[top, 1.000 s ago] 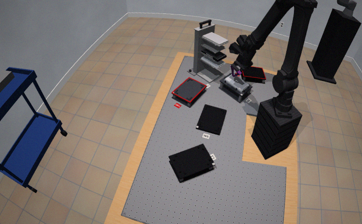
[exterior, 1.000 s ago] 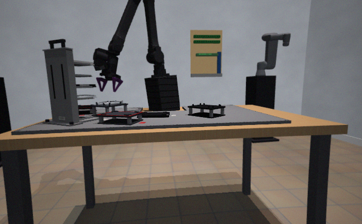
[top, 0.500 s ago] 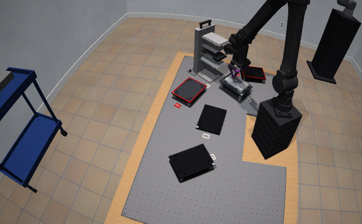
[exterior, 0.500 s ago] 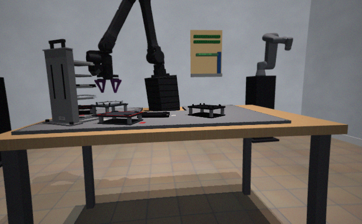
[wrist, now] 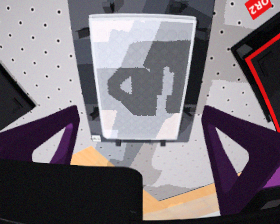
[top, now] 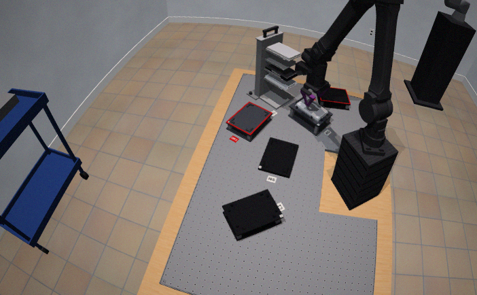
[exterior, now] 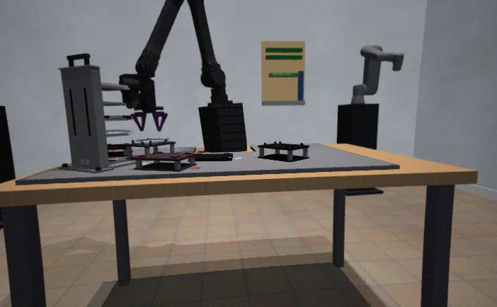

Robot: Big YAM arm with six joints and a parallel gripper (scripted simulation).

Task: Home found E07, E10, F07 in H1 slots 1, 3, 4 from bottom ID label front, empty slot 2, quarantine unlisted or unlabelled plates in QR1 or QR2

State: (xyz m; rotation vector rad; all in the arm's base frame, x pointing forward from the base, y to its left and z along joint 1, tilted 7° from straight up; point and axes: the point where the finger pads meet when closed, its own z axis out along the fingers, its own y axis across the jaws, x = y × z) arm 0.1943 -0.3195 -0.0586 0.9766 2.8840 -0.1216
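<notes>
Right now my hand is 60 mm above the regrip nest. From my hand the other things lie so: RG label 120 mm below, 80 mm behind, 60 mm to the left; then QR2 label 160 mm to the right, 120 mm below, 20 mm behind; then dark plate 150 mm ahead, 120 mm to the right, 50 mm above.
</notes>
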